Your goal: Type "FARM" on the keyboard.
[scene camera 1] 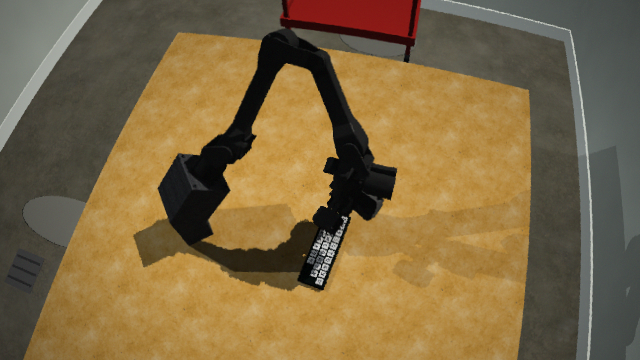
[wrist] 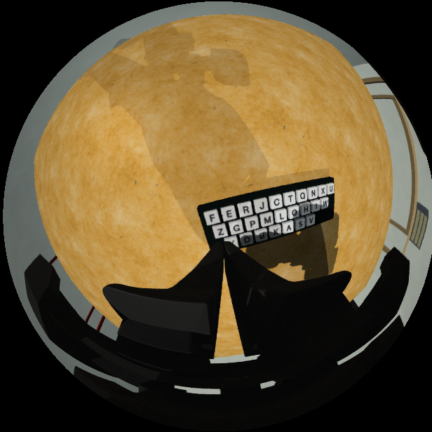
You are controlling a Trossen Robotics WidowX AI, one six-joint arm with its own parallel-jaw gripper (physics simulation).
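Seen in the pictures: gripper, between the fingertips: [scene camera 1: 344,211]; arm's base, origin of its link: [scene camera 1: 204,171].
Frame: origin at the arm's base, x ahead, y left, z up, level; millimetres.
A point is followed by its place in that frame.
Note:
A black keyboard [scene camera 1: 327,256] @(x 317, y -16, z -199 mm) [wrist: 266,213] with white letter keys lies on the table [scene camera 1: 425,115] @(x 419, y 515, z -211 mm) [wrist: 150,210]. In the wrist view the F key [wrist: 212,217] is at the left end of the far row, with the R key [wrist: 244,209] two keys to its right. The M key [wrist: 267,220] is in the middle row and the A key [wrist: 288,228] in the near row. My gripper [scene camera 1: 331,221] [wrist: 222,246] is shut and empty. Its tips show over the near-left corner of the keyboard and partly hide the Y key. Whether they touch it cannot be told.
A red cart [scene camera 1: 350,31] stands on the floor beyond the table's far edge. The arm's black base [scene camera 1: 192,197] @(x 12, y -72, z 8 mm) stands on the left part of the table. Arm shadows cross the table and some keys.

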